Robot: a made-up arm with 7 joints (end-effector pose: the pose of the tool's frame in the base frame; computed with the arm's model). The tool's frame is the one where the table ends. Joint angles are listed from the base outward.
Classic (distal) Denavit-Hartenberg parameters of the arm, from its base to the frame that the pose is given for. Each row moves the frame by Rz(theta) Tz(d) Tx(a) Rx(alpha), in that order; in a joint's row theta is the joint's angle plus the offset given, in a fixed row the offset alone. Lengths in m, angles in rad.
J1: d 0.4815  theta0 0  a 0  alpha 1.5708
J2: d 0.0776  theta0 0  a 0  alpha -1.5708
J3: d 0.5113  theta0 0  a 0.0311  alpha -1.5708
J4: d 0.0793  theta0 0  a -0.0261  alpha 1.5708
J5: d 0.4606  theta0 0  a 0  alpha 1.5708
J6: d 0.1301  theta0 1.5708  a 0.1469  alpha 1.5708
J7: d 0.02  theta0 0  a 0  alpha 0
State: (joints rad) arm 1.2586 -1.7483 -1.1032 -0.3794 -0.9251 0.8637 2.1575
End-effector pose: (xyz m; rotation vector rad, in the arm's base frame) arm 0.0355 1.0102 0.3979 -1.4112 -0.4999 -1.6353
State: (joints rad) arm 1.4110 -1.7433 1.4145 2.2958 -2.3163 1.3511 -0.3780
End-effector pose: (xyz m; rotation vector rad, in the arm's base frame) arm -0.3511 0.2830 0.6446 1.1229 -1.3725 -0.3134
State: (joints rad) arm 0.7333 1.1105 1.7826 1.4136 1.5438 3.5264 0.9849
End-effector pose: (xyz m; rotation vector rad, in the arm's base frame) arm -0.5338 -0.1427 0.5183 -0.1290 0.5070 0.2595
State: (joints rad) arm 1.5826 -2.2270 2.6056 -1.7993 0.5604 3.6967 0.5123
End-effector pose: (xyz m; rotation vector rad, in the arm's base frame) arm 0.2324 0.2616 -0.0501 -0.7060 -0.7960 1.9596
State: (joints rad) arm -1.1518 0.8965 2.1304 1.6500 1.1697 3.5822 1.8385
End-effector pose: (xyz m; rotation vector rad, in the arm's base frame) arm -0.0212 0.4753 0.5286 0.1227 0.2753 -0.7172
